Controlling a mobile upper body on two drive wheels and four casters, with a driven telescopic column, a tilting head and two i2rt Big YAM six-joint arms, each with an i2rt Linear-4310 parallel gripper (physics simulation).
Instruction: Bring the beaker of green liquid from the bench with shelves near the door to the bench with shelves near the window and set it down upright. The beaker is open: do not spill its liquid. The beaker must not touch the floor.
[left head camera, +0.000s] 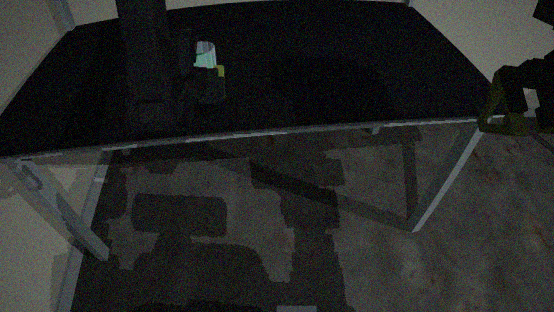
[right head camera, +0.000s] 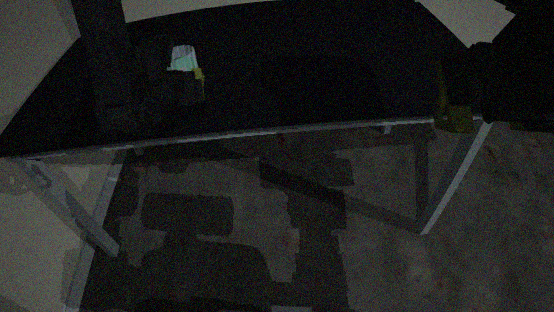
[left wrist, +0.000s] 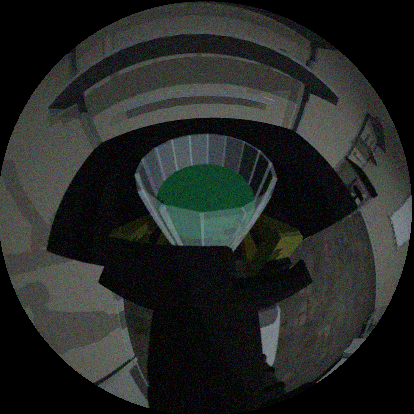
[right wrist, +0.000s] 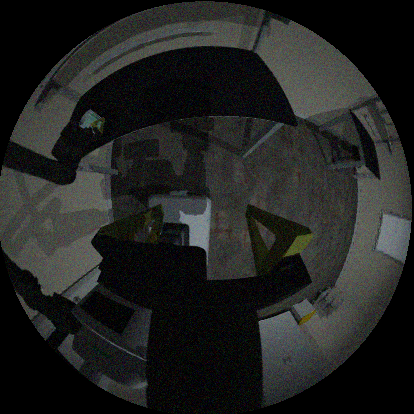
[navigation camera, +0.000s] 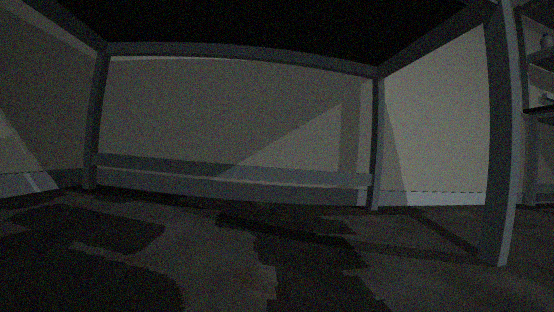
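The beaker (left head camera: 205, 55) (right head camera: 184, 59) (left wrist: 205, 190) (right wrist: 91, 121) is clear, open and upright, with green liquid level inside. My left gripper (left head camera: 207, 68) (left wrist: 204, 208) is shut on it, a yellow finger on each side. Both are over the black top of a bench (left head camera: 310, 85) (right head camera: 300, 85) (left wrist: 85, 215) (right wrist: 200, 85), left of its middle in the head views. Whether the beaker's base touches the top is hidden by the gripper. My right gripper (left head camera: 506, 117) (right wrist: 204, 208) is open and empty by the bench's near right corner.
A long dark shelf (left wrist: 200, 44) runs above the bench's back. A grey bench leg (left head camera: 445, 185) (right head camera: 454, 182) (navigation camera: 500, 150) stands at the near right. Part of another shelved bench (navigation camera: 542, 109) shows at the right edge. My white base (right wrist: 200, 225) is below.
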